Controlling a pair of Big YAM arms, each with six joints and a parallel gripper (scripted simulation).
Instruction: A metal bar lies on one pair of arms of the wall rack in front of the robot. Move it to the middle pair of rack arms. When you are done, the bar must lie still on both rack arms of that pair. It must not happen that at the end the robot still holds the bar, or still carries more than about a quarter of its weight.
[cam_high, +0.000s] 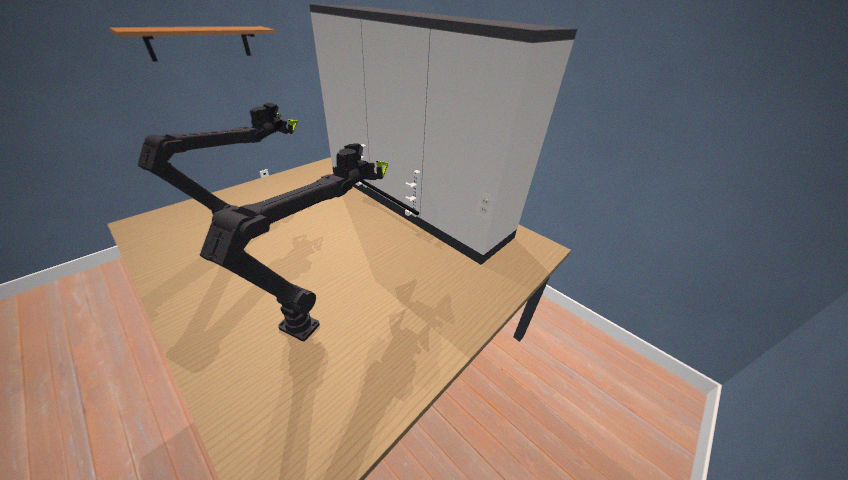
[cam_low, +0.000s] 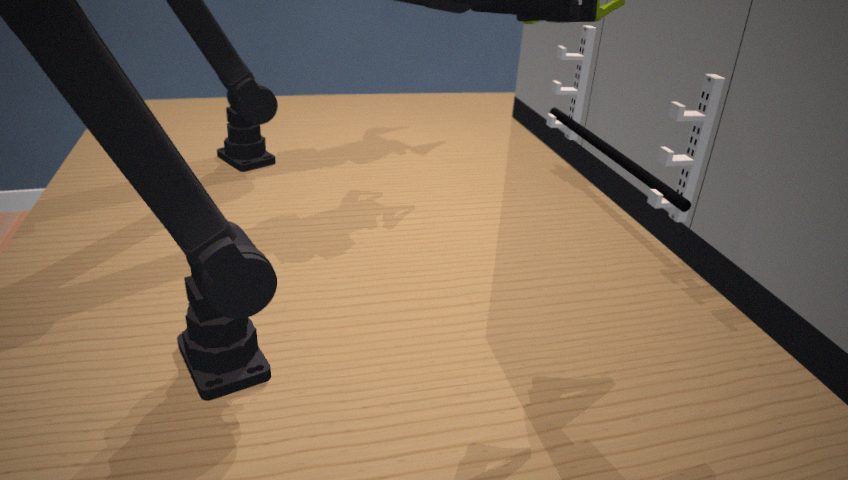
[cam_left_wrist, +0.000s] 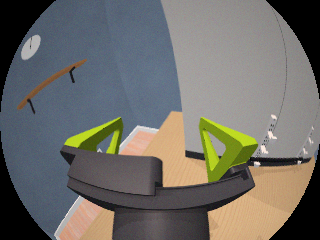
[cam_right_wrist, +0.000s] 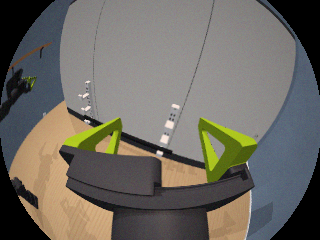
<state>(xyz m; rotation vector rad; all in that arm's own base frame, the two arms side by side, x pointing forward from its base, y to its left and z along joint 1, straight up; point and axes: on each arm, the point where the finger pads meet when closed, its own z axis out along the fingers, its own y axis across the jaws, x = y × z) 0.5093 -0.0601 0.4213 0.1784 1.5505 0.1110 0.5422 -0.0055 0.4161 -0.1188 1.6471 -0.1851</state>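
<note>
Now: the metal bar 50 cm to the right of my left hand, 31 cm below it and 23 cm ahead of it. Also, from my left hand: black base strip (52 cm to the right, 39 cm below, 28 cm ahead); grey wall panel (52 cm to the right, 42 cm ahead, 3 cm above).
The metal bar is 300 mm below my right hand, 200 mm to the left of it and 190 mm ahead of it. The rest, counted from my right hand: black base strip: 390 mm below, 230 mm ahead, 180 mm to the left; then grey wall panel: 380 mm ahead, 190 mm to the left, 30 mm above.
</note>
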